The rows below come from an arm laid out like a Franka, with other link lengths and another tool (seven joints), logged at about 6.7 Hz.
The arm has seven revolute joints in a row. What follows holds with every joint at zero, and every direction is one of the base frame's. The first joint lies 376.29 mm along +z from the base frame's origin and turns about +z. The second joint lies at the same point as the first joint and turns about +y. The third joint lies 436.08 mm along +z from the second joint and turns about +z. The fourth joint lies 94.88 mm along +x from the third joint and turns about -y. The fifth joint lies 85.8 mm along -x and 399.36 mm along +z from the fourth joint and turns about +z. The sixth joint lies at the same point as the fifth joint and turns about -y. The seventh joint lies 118.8 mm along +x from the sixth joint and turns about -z. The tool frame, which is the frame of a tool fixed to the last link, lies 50 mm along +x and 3 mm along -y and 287.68 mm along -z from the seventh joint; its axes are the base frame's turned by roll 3.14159, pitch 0.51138 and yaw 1.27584 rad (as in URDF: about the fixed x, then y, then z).
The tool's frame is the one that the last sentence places.
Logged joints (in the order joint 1, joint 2, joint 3, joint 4, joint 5, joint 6, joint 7), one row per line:
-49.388 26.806 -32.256 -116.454 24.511 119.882 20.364
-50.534 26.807 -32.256 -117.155 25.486 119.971 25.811
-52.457 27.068 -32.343 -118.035 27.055 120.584 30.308
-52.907 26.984 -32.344 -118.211 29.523 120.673 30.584
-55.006 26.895 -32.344 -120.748 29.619 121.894 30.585
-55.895 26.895 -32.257 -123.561 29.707 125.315 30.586
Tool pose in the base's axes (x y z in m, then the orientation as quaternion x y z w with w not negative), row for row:
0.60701 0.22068 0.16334 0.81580 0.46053 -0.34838 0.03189
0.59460 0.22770 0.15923 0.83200 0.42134 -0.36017 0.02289
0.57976 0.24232 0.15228 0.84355 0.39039 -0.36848 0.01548
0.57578 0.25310 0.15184 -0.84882 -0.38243 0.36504 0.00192
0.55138 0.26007 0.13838 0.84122 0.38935 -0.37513 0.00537
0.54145 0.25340 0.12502 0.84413 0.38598 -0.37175 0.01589
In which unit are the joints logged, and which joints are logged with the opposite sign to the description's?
The joints are logged in degrees. Opposite sign: joint 1.
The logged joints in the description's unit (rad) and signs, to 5 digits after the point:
0.86198 0.46785 -0.56297 -2.03251 0.42780 2.09234 0.35542
0.88198 0.46787 -0.56297 -2.04474 0.44481 2.09389 0.45049
0.91555 0.47243 -0.56449 -2.06010 0.47220 2.10459 0.52897
0.92340 0.47096 -0.56451 -2.06317 0.51527 2.10614 0.53379
0.96004 0.46941 -0.56451 -2.10745 0.51695 2.12745 0.53381
0.97555 0.46941 -0.56299 -2.15655 0.51848 2.18716 0.53383

